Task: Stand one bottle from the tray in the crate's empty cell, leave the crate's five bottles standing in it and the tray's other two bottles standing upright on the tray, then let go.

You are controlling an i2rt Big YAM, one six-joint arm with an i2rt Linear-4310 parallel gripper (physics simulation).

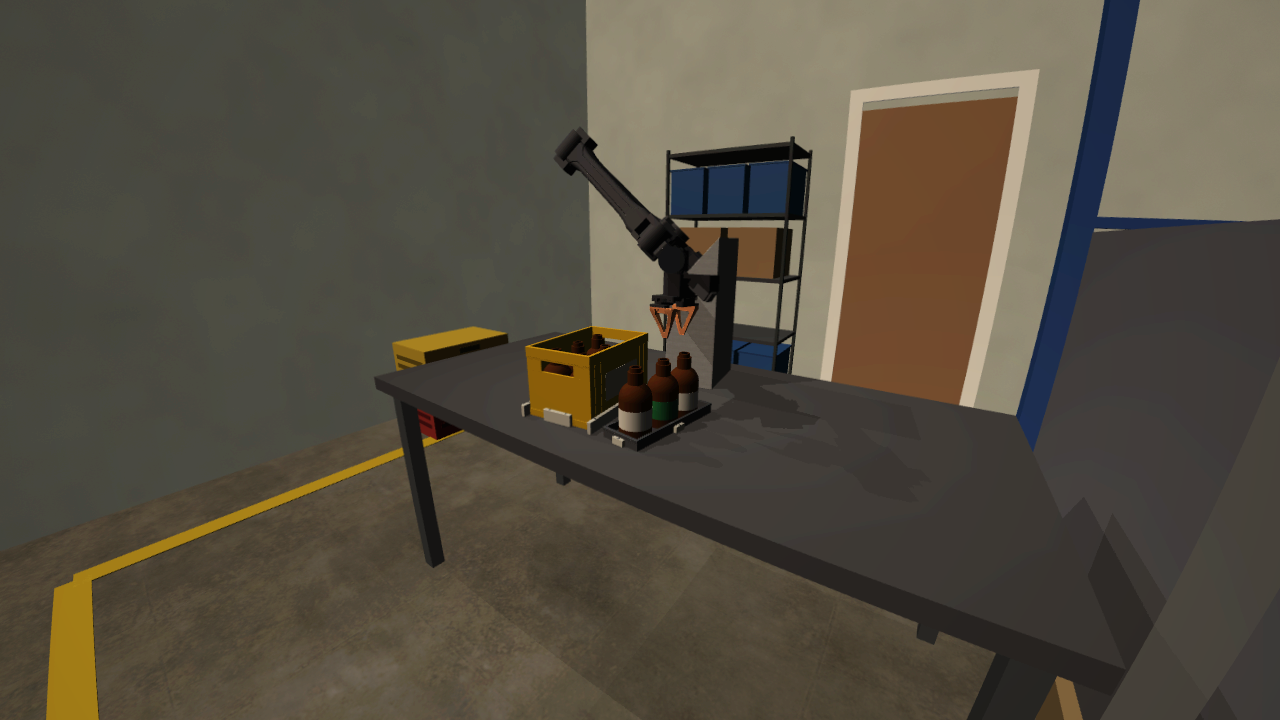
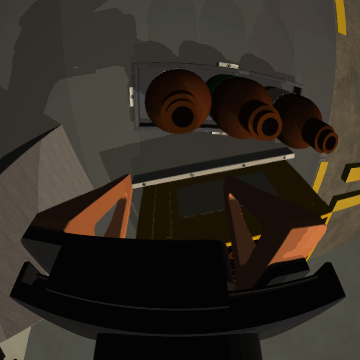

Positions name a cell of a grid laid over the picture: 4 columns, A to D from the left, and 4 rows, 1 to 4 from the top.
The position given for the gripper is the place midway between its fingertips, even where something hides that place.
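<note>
The gripper (image 1: C2) is visible in the scene, and image 2 shows the gripper (image 2: B3) again, along with a pale strip (image 2: C2).
</note>
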